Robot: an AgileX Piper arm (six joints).
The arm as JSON. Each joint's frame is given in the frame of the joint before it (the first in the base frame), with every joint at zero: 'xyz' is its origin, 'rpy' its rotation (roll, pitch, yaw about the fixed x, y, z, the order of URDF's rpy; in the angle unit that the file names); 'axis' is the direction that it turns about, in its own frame. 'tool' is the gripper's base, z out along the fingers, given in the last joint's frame.
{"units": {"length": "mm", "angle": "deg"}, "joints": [
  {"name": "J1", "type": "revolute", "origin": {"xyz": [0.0, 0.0, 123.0], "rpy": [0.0, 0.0, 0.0]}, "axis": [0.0, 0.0, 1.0]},
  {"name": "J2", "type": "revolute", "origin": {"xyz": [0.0, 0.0, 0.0], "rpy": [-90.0, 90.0, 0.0]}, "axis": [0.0, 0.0, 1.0]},
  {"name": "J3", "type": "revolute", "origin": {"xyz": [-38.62, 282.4, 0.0], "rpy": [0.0, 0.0, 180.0]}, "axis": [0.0, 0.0, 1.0]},
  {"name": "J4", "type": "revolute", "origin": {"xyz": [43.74, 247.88, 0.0], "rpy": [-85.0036, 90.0, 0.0]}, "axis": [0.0, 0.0, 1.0]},
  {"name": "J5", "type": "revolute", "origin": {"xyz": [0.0, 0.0, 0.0], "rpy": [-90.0, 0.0, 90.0]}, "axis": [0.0, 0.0, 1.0]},
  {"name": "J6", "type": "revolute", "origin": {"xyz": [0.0, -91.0, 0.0], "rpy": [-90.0, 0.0, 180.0]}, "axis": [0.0, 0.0, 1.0]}
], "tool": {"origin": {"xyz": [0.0, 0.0, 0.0], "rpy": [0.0, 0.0, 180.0]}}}
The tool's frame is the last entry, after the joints.
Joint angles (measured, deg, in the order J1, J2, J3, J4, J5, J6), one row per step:
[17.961 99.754 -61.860 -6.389 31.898 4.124]
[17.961 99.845 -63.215 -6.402 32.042 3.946]
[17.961 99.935 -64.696 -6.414 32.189 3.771]
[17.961 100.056 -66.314 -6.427 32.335 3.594]
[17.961 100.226 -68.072 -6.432 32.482 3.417]
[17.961 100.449 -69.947 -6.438 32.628 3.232]
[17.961 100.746 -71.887 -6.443 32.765 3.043]
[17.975 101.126 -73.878 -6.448 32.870 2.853]
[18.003 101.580 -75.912 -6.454 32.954 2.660]
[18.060 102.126 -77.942 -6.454 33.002 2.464]
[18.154 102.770 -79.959 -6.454 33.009 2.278]
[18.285 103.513 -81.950 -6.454 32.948 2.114]
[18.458 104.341 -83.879 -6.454 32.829 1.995]
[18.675 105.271 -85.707 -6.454 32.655 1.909]
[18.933 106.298 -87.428 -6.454 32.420 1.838]
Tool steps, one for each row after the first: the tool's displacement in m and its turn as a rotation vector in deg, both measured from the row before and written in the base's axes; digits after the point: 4 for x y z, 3 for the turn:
[0.0044 0.0014 0.0056 0.250 -1.086 0.153]
[0.0046 0.0015 0.0063 0.287 -1.205 0.148]
[0.0049 0.0016 0.0068 0.315 -1.308 0.148]
[0.0052 0.0017 0.0073 0.346 -1.392 0.141]
[0.0055 0.0017 0.0077 0.358 -1.456 0.146]
[0.0056 0.0018 0.0076 0.354 -1.457 0.147]
[0.0056 0.0019 0.0075 0.351 -1.458 0.162]
[0.0057 0.0020 0.0073 0.343 -1.450 0.178]
[0.0056 0.0022 0.0068 0.327 -1.392 0.208]
[0.0056 0.0025 0.0061 0.311 -1.324 0.238]
[0.0056 0.0028 0.0054 0.308 -1.266 0.263]
[0.0055 0.0032 0.0045 0.311 -1.174 0.275]
[0.0054 0.0035 0.0033 0.289 -1.027 0.299]
[0.0053 0.0039 0.0020 0.258 -0.888 0.335]

